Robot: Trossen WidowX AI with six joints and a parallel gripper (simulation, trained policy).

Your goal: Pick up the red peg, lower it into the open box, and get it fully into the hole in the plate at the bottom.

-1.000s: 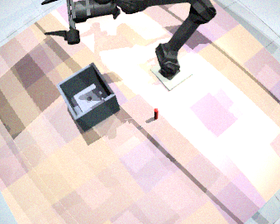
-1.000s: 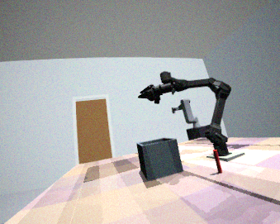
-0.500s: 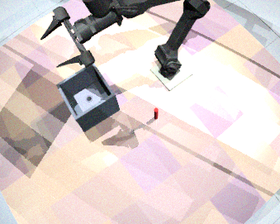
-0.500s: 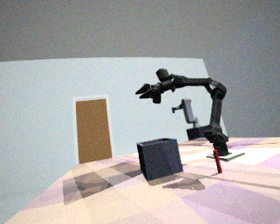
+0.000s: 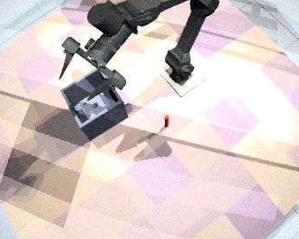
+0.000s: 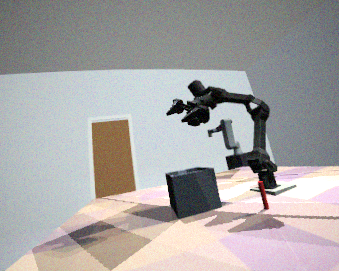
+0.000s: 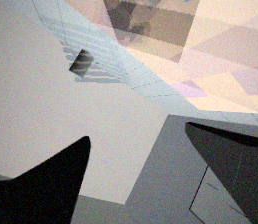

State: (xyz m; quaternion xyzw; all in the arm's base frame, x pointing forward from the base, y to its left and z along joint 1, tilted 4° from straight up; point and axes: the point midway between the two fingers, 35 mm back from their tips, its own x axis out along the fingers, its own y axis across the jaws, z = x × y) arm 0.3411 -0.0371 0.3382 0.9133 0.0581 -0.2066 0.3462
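Now: gripper tip 18 cm past the red peg, 15 cm to the right of it and 31 cm above it. Round my gripper tip: pale plate (5 cm behind, 7 cm to the right, 30 cm below).
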